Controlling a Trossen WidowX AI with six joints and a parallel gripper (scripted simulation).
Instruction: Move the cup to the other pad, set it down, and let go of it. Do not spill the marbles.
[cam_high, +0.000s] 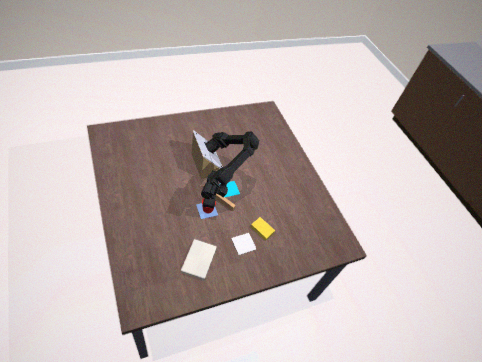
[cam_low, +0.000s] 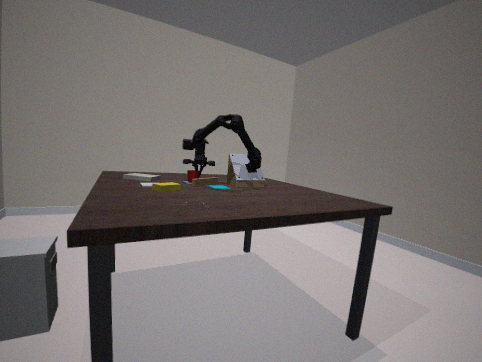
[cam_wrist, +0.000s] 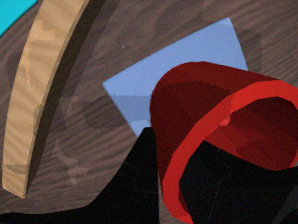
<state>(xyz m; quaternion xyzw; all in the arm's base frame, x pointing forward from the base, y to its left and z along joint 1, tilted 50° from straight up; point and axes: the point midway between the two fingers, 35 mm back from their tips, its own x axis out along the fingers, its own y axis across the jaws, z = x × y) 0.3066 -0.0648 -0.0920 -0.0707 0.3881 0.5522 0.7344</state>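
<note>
My gripper tip is 60 mm past the cyan pad, 150 mm to the right of it and 50 mm above it. Round my gripper tip: white pad 290 mm ahead, 80 mm to the left, 40 mm below; then wooden bar 20 mm behind, 70 mm to the left, 30 mm below; then yellow block 250 mm ahead, 210 mm to the left, 30 mm below.
</note>
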